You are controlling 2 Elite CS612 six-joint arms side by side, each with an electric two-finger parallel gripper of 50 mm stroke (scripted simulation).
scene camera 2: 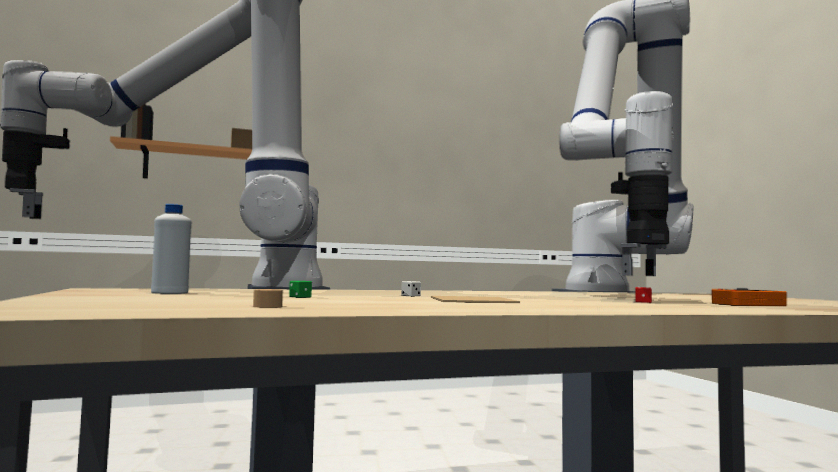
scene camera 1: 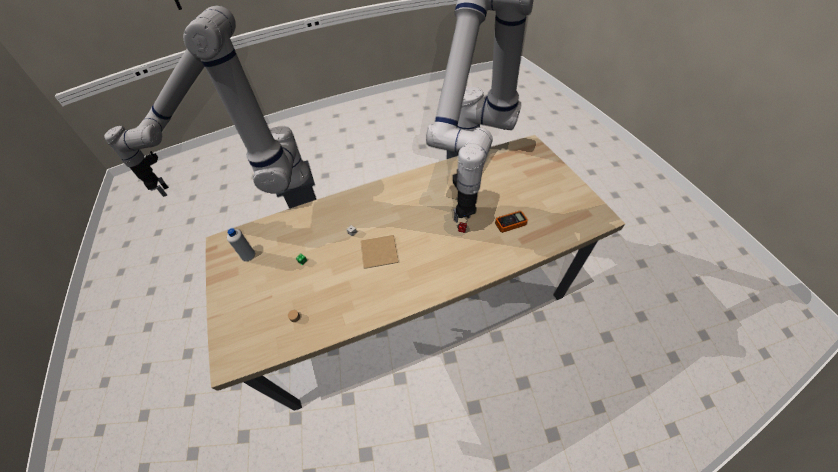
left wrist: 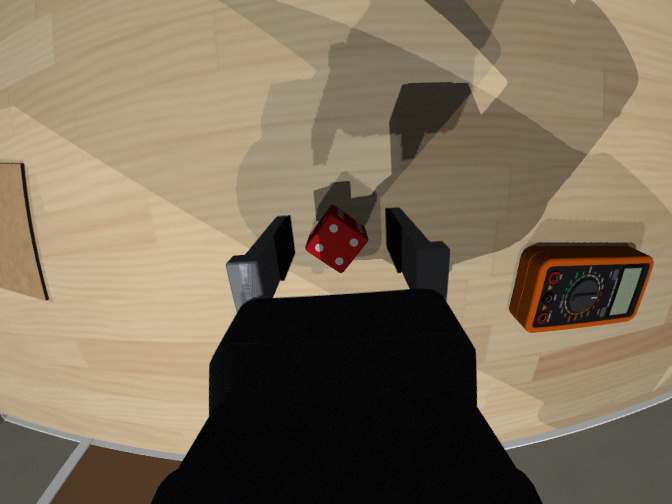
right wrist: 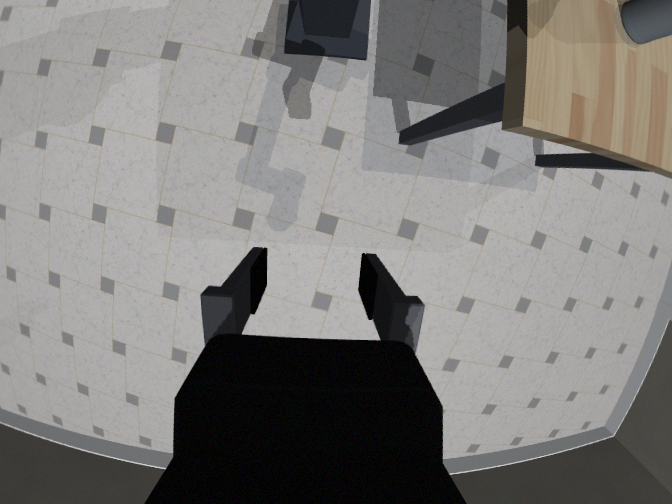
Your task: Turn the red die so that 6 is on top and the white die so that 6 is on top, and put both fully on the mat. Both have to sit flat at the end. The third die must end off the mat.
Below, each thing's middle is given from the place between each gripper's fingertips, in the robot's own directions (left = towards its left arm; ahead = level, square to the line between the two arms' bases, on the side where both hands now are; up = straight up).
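From my left hand point(scene camera 2: 639, 275): red die point(left wrist: 336, 240), 6 cm below, 2 cm ahead; orange multimeter point(scene camera 2: 741, 296), 5 cm below, 5 cm ahead, 21 cm to the left; brown mat point(scene camera 1: 380, 251), 7 cm below, 2 cm ahead, 36 cm to the right; grey bottle point(scene camera 2: 172, 235), 1 cm above, 14 cm behind, 92 cm to the right.
From my right hand point(scene camera 2: 31, 217): grey bottle, 9 cm below, 37 cm to the left, 39 cm ahead; brown mat, 17 cm below, 93 cm to the left, 55 cm ahead; red die, 16 cm below, 129 cm to the left, 55 cm ahead.
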